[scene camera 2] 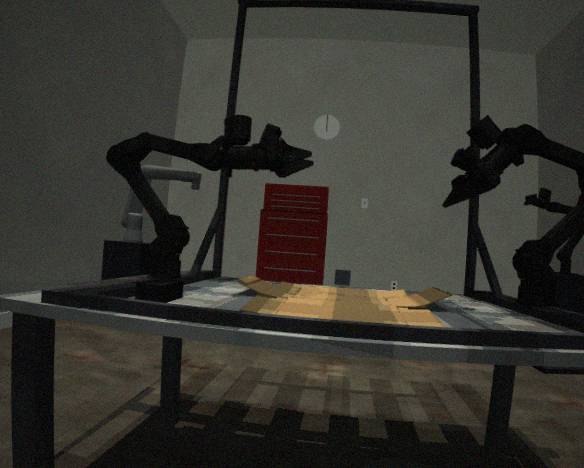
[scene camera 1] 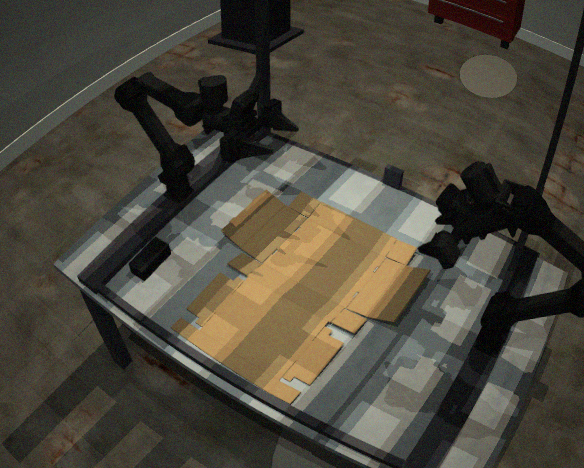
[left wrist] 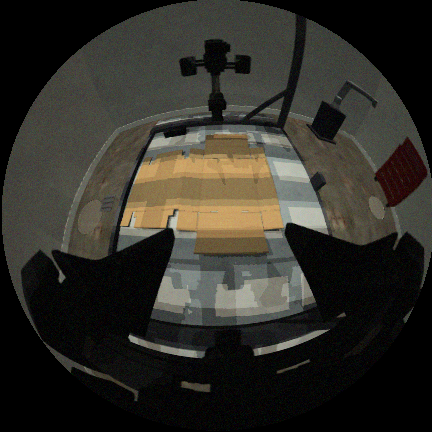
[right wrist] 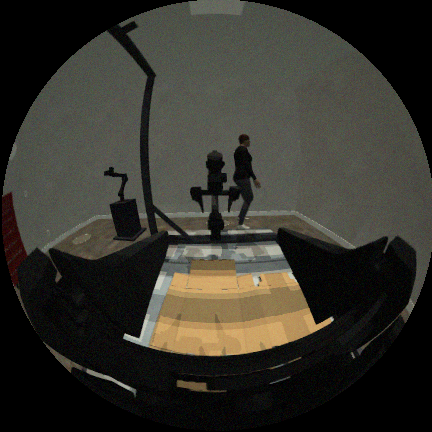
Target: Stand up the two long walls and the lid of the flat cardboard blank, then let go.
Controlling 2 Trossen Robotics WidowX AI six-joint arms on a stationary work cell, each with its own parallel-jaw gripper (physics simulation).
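Left gripper [scene camera 1: 427,235] open and holding nothing; it is also visible in scene camera 2 [scene camera 2: 449,204], the left wrist view [left wrist: 230,231] and the right wrist view [right wrist: 215,211]. Right gripper [scene camera 1: 285,140] likewise open and empty, visible too in scene camera 2 [scene camera 2: 312,158], the left wrist view [left wrist: 215,62] and the right wrist view [right wrist: 224,234]. On the table rests a black block [scene camera 1: 156,251], which appears in scene camera 2 [scene camera 2: 163,290] as well; the right wrist view does not show the block, hidden by the right gripper.
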